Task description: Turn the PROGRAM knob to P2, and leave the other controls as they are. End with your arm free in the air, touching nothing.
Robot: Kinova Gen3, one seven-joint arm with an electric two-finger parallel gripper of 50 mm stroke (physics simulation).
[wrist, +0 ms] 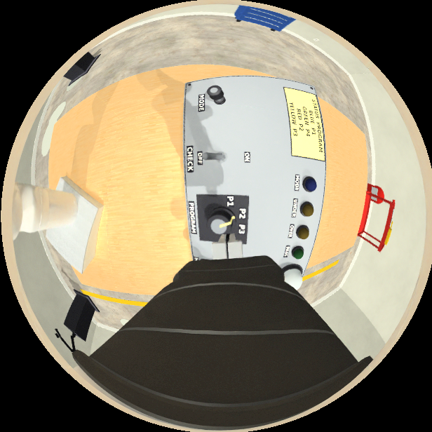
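Note:
The PROGRAM knob [218, 224] is round and dark with a grey top, on a black square plate [204, 201] of the grey panel [265, 125]. Its yellow pointer line [227, 223] points toward the P2 label [242, 213], between the P1 [230, 201] and P3 [241, 229] labels. P4 does not show; the fingers cover that part of the plate. My gripper [228, 242] is shut with nothing between its fingers. Its tips are close beside the knob in this view; whether they touch it I cannot tell.
The MODE knob [215, 93] and the CHECK toggle [215, 156], its lever toward OFF, stand on the panel. Blue [310, 184], amber [306, 209] and green [297, 252] lamps and a white-topped part [293, 276] line the right. A yellow status card [305, 145] is above them.

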